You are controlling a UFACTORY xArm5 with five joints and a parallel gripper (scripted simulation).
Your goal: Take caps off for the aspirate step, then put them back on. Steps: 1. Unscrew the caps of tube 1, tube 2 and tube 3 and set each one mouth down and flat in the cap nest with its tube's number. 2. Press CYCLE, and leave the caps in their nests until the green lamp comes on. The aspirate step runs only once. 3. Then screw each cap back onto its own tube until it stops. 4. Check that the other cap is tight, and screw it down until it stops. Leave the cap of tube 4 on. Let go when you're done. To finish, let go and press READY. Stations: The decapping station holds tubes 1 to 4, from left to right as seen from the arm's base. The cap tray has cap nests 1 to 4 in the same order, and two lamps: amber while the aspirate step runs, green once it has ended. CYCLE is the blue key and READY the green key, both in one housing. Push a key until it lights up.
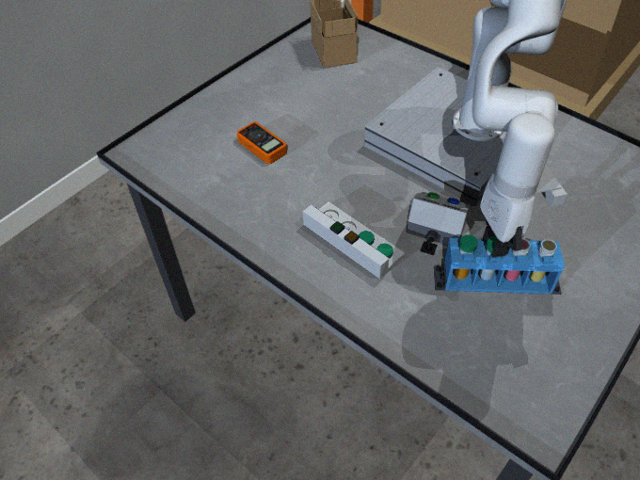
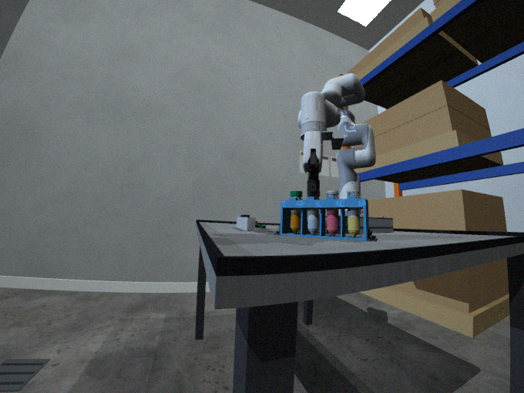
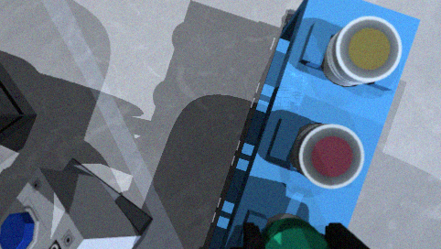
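Right now the threaded neck is 1 cm below my hand. From my hand the other things lie so: green key 19 cm to the right, 8 cm behind, 6 cm below; then blue key 14 cm to the right, 9 cm behind, 6 cm below; then key housing 16 cm to the right, 8 cm below, 7 cm behind.
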